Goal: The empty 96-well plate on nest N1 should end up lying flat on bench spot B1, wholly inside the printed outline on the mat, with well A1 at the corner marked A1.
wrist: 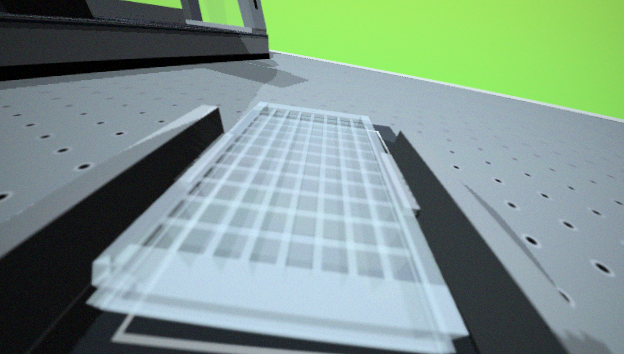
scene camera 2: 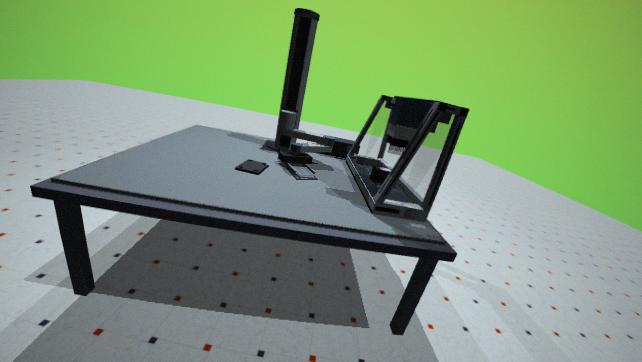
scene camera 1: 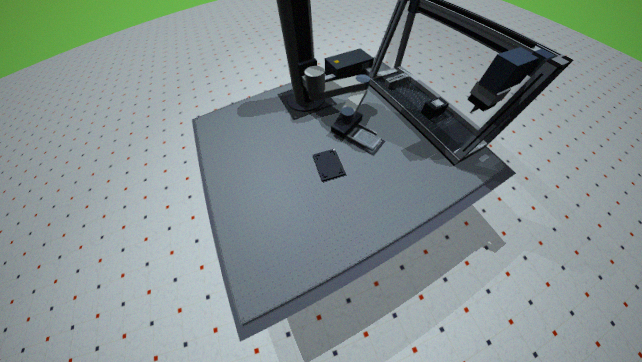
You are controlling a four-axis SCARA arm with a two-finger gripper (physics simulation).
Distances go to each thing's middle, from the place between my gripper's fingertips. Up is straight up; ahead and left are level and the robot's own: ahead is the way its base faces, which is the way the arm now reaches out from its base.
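Labels:
Dark outlined mat (wrist: 119,334): 1 cm below my hand, 2 cm behind it, 2 cm to the right of it. Clear well plate (wrist: 294,224): my hand 1 cm to the left of it, 2 cm past it.

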